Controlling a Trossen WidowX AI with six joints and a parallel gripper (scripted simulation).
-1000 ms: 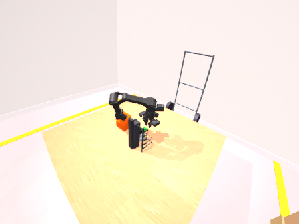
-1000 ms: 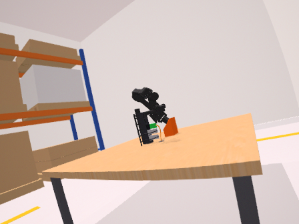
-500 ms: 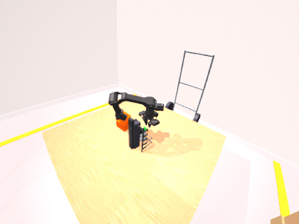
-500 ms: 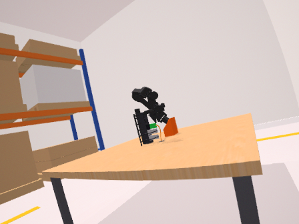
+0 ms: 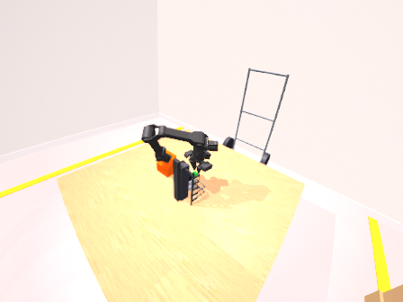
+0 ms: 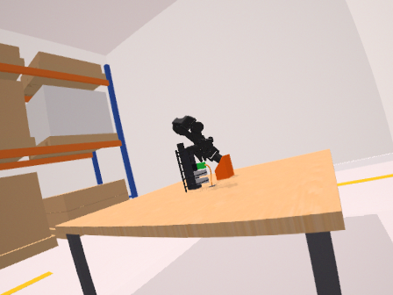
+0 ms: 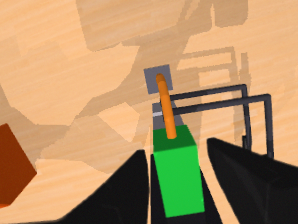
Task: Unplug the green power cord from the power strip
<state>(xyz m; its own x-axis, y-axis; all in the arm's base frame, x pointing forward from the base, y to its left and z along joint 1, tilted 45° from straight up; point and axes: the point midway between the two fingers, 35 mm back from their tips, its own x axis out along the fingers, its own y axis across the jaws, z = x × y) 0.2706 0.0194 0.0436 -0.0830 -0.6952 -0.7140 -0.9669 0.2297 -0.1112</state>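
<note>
Right now my gripper tip is 4 cm to the left of the green plug, 1 cm past it and 1 cm above it.
</note>
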